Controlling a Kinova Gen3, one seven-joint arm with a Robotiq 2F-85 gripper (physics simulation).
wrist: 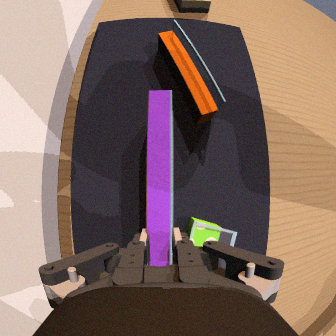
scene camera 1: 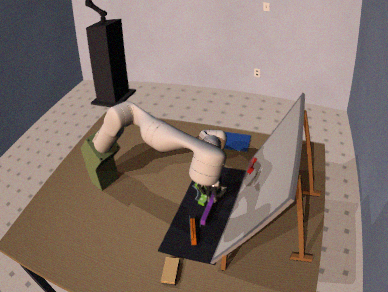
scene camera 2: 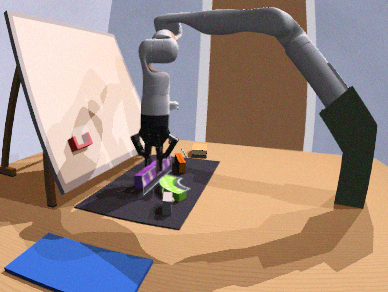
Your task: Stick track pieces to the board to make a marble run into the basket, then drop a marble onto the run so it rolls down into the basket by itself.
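Seen in the pictures: gripper, between the fingertips: (wrist: 160, 237) (scene camera 1: 212, 201) (scene camera 2: 153, 172); arm's base, origin of its link: (scene camera 1: 102, 143) (scene camera 2: 337, 99).
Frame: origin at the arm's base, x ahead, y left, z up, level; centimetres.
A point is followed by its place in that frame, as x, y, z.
My gripper (scene camera 1: 213, 195) @(49.4, 6.2, -24.5) (scene camera 2: 153, 166) @(49.4, 6.2, -24.5) (wrist: 160, 237) @(49.4, 6.2, -24.5) points down and is shut on the long purple track piece (scene camera 1: 206, 213) @(50.4, -3.2, -22.3) (scene camera 2: 146, 175) @(47.9, 14.8, -22.9) (wrist: 160, 165) @(49.9, -0.5, -22.3), near one end. The piece is low over the mat or on it; I cannot tell if it touches. A green curved piece (scene camera 1: 201, 200) @(44.5, 5.7, -25.1) (scene camera 2: 171, 184) @(42.1, 12.3, -25.1) (wrist: 206, 236) @(44.7, 6.1, -25.1) lies beside it, partly hidden in the wrist view. An orange piece (scene camera 1: 193, 232) @(48.8, -13.8, -24.1) (scene camera 2: 180, 164) @(45.9, -6.3, -24.7) (wrist: 191, 76) @(47.3, -10.7, -24.1) stands on the mat. A small red box-like piece, maybe the basket, (scene camera 1: 252, 165) @(62.3, 25.2, -15.4) (scene camera 2: 81, 142) @(60.9, 25.6, -14.2) sits on the tilted board (scene camera 1: 280, 170) @(78.3, -4.6, 10.9) (scene camera 2: 65, 75) @(72.5, 19.4, 2.3). I cannot make out the marble.
The dark mat (scene camera 1: 175, 242) @(42.9, -19.7, -27.2) (scene camera 2: 112, 210) @(49.4, 30.6, -27.2) (wrist: 107, 65) @(58.3, -14.3, -27.2) lies at the board's foot. A grey block with a pale top (scene camera 2: 167, 204) @(38.0, 26.5, -24.8) stands near the green piece. A tan block (scene camera 1: 170, 271) @(48.2, -36.0, -24.6) (scene camera 2: 199, 150) @(46.1, -29.2, -24.7) (wrist: 192, 6) @(46.6, -28.9, -26.1) and a flat blue panel (scene camera 1: 238, 142) @(47.3, 54.8, -26.8) (scene camera 2: 85, 265) @(41.6, 54.5, -26.7) lie off the mat.
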